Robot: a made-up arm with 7 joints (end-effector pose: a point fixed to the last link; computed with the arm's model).
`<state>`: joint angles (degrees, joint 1 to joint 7).
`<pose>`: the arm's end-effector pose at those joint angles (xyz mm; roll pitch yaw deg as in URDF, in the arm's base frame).
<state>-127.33 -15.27 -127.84 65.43 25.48 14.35 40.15</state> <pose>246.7 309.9 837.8 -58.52 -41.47 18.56</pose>
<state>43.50 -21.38 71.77 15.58 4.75 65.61 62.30</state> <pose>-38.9 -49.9 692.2 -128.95 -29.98 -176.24</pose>
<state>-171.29 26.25 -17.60 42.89 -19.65 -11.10 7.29</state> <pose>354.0 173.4 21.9 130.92 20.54 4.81</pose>
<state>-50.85 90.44 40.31 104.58 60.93 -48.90 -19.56</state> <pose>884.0 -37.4 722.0 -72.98 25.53 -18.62</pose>
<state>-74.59 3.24 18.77 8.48 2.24 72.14 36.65</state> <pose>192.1 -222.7 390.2 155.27 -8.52 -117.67</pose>
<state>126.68 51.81 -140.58 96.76 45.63 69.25 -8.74</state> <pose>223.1 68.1 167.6 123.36 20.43 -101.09</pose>
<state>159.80 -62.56 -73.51 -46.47 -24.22 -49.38 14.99</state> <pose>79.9 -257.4 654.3 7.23 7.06 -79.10</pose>
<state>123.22 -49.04 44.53 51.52 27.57 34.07 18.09</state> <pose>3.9 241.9 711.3 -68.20 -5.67 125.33</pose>
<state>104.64 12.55 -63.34 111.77 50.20 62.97 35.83</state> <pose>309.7 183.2 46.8 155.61 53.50 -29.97</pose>
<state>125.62 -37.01 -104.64 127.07 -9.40 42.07 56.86</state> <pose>226.3 116.6 188.8 138.67 47.80 43.96</pose>
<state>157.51 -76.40 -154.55 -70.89 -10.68 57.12 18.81</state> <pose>623.4 -36.0 770.1 155.88 -51.58 -66.40</pose>
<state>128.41 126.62 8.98 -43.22 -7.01 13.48 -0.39</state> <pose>731.8 229.7 622.3 -84.56 -10.65 -8.87</pose>
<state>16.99 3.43 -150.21 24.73 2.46 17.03 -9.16</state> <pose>111.3 391.7 257.0 -107.30 58.39 71.06</pose>
